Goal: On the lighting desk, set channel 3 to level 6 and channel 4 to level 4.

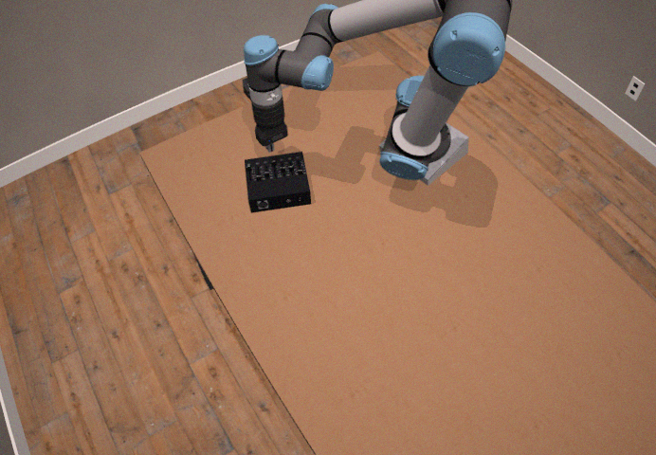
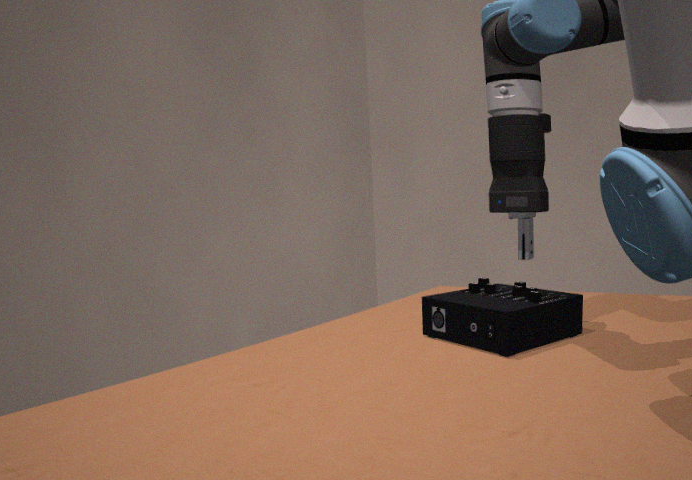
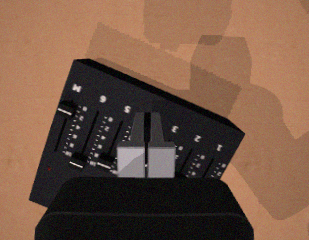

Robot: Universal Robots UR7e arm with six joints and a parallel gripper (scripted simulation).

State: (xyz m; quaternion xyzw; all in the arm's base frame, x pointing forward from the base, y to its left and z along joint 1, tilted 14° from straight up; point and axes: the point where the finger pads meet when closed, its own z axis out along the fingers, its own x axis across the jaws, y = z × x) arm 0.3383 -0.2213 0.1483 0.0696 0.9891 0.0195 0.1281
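My gripper is now 50 mm to the right of the channel 3 fader cap and 50 mm above it. Round my hand: channel 2 fader cap: 20 mm behind, 60 mm to the left, 50 mm below; master fader cap: 70 mm ahead, 10 mm to the right, 50 mm below; channel 1 fader cap: 30 mm behind, 90 mm to the left, 50 mm below.
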